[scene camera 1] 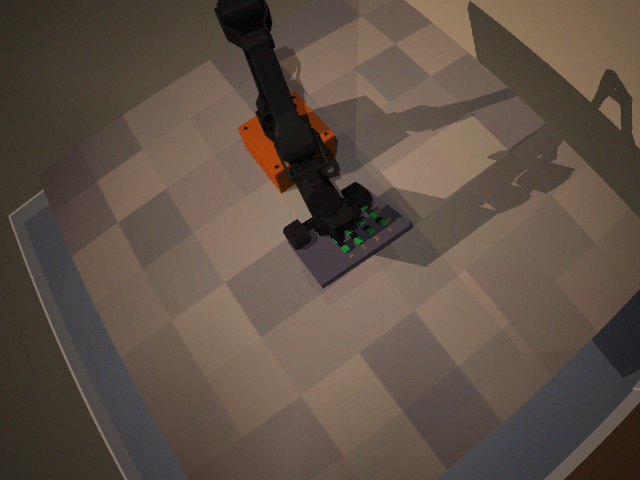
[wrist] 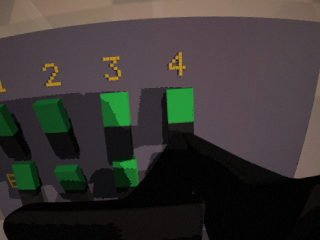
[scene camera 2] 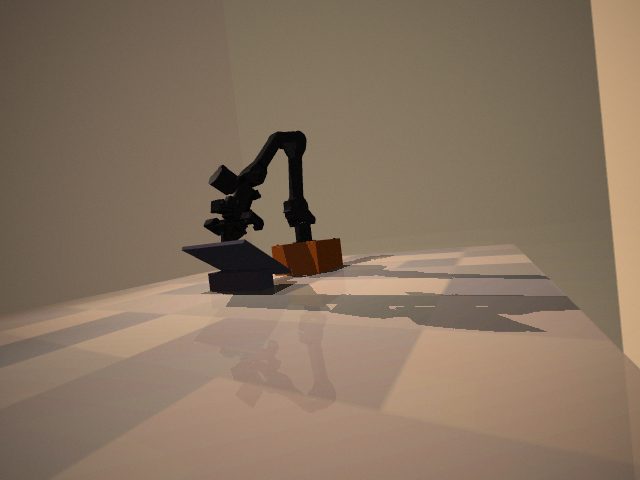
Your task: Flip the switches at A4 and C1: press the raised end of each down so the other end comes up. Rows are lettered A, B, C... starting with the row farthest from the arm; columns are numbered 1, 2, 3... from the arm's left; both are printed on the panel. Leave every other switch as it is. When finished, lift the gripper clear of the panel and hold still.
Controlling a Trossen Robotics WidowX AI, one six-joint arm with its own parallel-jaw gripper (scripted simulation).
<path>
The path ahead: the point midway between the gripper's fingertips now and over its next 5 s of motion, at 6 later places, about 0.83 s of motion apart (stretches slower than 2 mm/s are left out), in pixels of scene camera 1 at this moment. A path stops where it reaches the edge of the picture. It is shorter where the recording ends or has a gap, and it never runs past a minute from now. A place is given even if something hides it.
My gripper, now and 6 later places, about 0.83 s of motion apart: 340,243; 336,233; 354,188; 359,200; 359,202; 359,203; 347,191
</path>
